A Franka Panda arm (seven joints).
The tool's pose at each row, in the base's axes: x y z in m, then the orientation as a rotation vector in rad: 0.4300 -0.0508 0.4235 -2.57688 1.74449 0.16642; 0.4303 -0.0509 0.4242 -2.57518 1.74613 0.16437; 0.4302 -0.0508 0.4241 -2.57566 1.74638 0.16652; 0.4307 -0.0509 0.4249 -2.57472 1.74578 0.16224; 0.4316 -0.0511 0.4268 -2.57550 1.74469 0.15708; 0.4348 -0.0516 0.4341 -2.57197 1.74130 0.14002; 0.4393 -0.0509 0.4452 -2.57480 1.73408 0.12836; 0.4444 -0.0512 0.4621 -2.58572 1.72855 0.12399; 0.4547 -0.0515 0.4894 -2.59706 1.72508 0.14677; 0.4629 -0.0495 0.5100 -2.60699 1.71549 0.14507; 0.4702 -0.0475 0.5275 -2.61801 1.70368 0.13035; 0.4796 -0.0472 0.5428 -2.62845 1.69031 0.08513; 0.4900 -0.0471 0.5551 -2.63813 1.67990 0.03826; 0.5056 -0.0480 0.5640 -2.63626 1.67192 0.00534; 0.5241 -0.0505 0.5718 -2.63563 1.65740 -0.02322; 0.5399 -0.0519 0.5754 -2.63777 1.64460 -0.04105
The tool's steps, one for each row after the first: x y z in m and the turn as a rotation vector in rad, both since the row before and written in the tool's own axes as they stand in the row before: 0.0001 -0.0002 -0.0007 0.00130 0.00071 0.00143; -0.0001 0.0001 0.0001 -0.00130 -0.00076 0.00001; 0.0002 -0.0004 -0.0008 0.00262 0.00149 -0.00009; 0.0003 -0.0007 -0.0020 0.00200 0.00263 -0.00091; 0.0009 -0.0025 -0.0075 0.01068 0.00580 -0.00096; 0.0000 -0.0042 -0.0112 0.00576 0.00500 -0.00508; 0.0007 -0.0043 -0.0171 -0.00346 0.00576 -0.00667; 0.0019 -0.0088 -0.0277 -0.01529 -0.00719 -0.00534; -0.0005 -0.0076 -0.0209 -0.00216 0.00274 -0.00850; -0.0005 -0.0069 -0.0178 0.00301 0.00927 -0.01016; 0.0023 -0.0082 -0.0158 0.01540 0.02441 -0.01103; 0.0035 -0.0093 -0.0127 0.01462 0.02619 -0.00913; 0.0072 -0.0137 -0.0091 0.01638 0.01448 -0.00389; 0.0100 -0.0158 -0.0077 0.01670 0.01103 -0.00785; 0.0081 -0.0137 -0.0032 0.01017 0.00705 -0.00783
